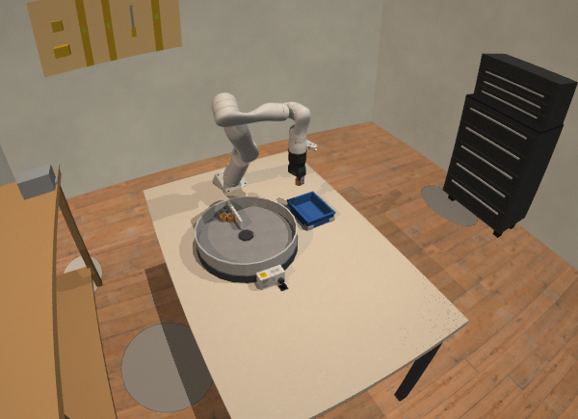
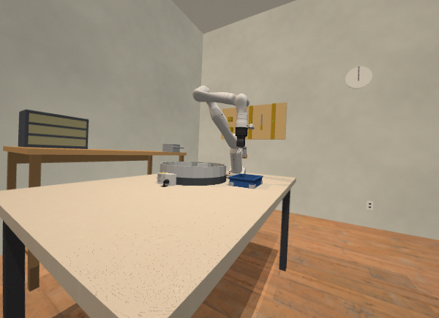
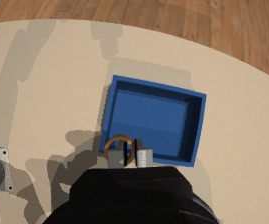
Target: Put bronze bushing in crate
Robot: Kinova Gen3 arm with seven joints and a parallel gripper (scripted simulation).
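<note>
My hand is 4 cm short of the blue crate, 3 cm to the right of it and 15 cm above it. Also, from my hand: grey turning table (9 cm ahead, 31 cm to the right, 12 cm below).
</note>
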